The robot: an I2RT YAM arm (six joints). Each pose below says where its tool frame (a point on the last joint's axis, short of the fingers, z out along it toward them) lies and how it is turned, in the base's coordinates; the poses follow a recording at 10 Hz.
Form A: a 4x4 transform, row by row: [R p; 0 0 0 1], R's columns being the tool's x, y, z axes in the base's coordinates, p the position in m. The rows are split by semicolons.
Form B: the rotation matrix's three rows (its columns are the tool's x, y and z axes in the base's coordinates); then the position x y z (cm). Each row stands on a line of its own. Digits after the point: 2 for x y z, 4 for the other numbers.
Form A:
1: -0.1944, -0.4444, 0.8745, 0.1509; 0.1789, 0.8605, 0.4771, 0.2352; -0.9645, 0.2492, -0.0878, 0.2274; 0, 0, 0, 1
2: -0.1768, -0.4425, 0.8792, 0.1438; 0.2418, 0.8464, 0.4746, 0.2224; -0.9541, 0.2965, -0.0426, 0.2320; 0, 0, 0, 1
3: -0.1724, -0.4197, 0.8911, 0.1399; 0.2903, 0.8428, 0.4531, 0.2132; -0.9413, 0.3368, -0.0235, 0.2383; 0, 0, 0, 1
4: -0.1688, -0.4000, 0.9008, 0.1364; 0.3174, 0.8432, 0.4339, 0.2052; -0.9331, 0.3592, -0.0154, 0.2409; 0, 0, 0, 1
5: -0.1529, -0.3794, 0.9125, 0.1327; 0.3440, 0.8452, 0.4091, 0.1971; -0.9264, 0.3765, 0.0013, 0.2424; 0, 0, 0, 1
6: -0.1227, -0.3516, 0.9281, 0.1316; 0.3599, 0.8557, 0.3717, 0.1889; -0.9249, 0.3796, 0.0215, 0.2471; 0, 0, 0, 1
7: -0.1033, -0.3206, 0.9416, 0.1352; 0.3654, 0.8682, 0.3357, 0.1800; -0.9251, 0.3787, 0.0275, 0.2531; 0, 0, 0, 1
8: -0.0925, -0.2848, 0.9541, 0.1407; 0.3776, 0.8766, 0.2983, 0.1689; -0.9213, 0.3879, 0.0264, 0.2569; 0, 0, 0, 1
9: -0.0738, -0.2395, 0.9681, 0.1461; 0.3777, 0.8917, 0.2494, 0.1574; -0.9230, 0.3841, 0.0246, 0.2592; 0, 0, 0, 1
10: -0.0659, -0.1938, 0.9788, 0.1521; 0.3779, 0.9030, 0.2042, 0.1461; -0.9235, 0.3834, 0.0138, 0.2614; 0, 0, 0, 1
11: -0.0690, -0.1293, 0.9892, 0.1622; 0.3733, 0.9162, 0.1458, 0.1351; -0.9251, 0.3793, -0.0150, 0.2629; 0, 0, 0, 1
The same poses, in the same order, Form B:
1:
-0.1944, -0.4444, 0.8745
0.1789, 0.8605, 0.4771
-0.9645, 0.2492, -0.0878
15.09, 23.52, 22.74

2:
-0.1768, -0.4425, 0.8792
0.2418, 0.8464, 0.4746
-0.9541, 0.2965, -0.0426
14.38, 22.24, 23.20

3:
-0.1724, -0.4197, 0.8911
0.2903, 0.8428, 0.4531
-0.9413, 0.3368, -0.0235
13.99, 21.32, 23.83

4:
-0.1688, -0.4000, 0.9008
0.3174, 0.8432, 0.4339
-0.9331, 0.3592, -0.0154
13.64, 20.52, 24.09

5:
-0.1529, -0.3794, 0.9125
0.3440, 0.8452, 0.4091
-0.9264, 0.3765, 0.0013
13.27, 19.71, 24.24

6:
-0.1227, -0.3516, 0.9281
0.3599, 0.8557, 0.3717
-0.9249, 0.3796, 0.0215
13.16, 18.89, 24.71

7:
-0.1033, -0.3206, 0.9416
0.3654, 0.8682, 0.3357
-0.9251, 0.3787, 0.0275
13.52, 18.00, 25.31

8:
-0.0925, -0.2848, 0.9541
0.3776, 0.8766, 0.2983
-0.9213, 0.3879, 0.0264
14.07, 16.89, 25.69

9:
-0.0738, -0.2395, 0.9681
0.3777, 0.8917, 0.2494
-0.9230, 0.3841, 0.0246
14.61, 15.74, 25.92

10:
-0.0659, -0.1938, 0.9788
0.3779, 0.9030, 0.2042
-0.9235, 0.3834, 0.0138
15.21, 14.61, 26.14

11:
-0.0690, -0.1293, 0.9892
0.3733, 0.9162, 0.1458
-0.9251, 0.3793, -0.0150
16.22, 13.51, 26.29

